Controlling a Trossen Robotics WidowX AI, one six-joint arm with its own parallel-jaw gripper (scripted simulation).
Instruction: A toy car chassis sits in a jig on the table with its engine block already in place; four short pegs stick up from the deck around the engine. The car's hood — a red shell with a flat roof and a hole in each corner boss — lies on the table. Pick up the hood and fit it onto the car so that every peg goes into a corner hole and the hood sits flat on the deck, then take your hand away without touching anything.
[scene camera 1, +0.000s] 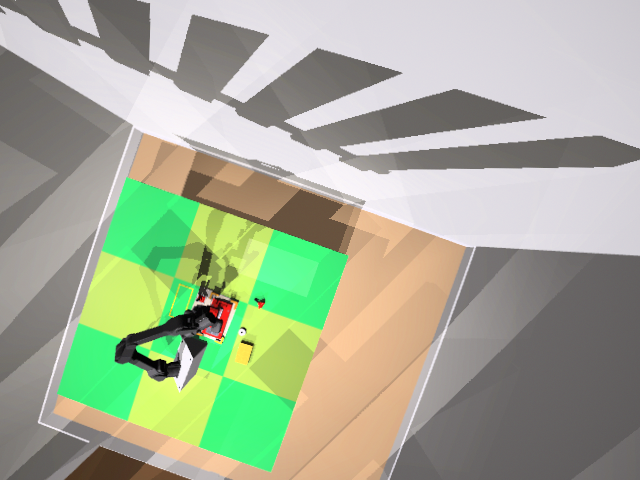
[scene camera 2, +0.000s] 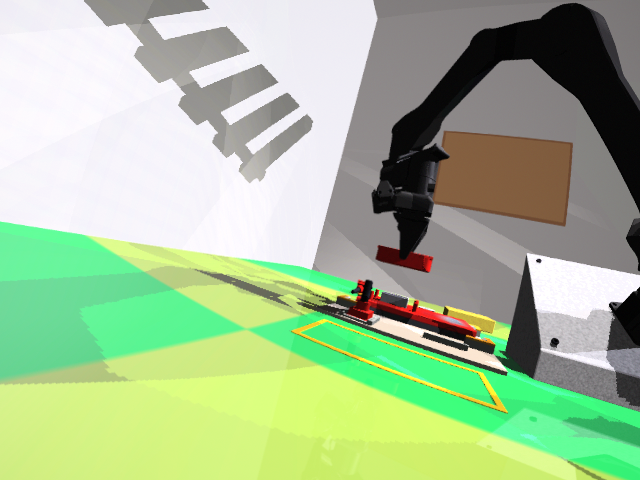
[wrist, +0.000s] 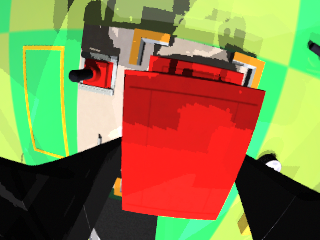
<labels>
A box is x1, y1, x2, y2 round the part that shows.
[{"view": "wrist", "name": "my gripper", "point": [181, 150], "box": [0, 136, 319, 239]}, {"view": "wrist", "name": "red hood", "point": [183, 139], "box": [121, 69, 266, 219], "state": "held by my gripper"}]
</labels>
